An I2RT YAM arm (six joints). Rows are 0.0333 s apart.
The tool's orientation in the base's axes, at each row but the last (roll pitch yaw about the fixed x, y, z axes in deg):
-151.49 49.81 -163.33
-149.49 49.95 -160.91
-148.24 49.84 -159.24
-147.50 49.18 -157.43
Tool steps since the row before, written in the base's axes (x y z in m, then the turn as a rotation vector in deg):
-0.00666 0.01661 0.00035 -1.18 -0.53 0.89
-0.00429 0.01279 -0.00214 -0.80 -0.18 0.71
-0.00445 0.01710 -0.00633 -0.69 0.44 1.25
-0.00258 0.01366 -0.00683 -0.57 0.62 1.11
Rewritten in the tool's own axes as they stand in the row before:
0.00078 0.01496 -0.00979 0.15 -0.89 -1.28
0.00156 0.01237 -0.00558 -0.02 -0.47 -0.98
0.00361 0.01785 -0.00454 -0.64 -0.06 -1.35
0.00330 0.01504 -0.00172 -0.65 0.16 -1.22

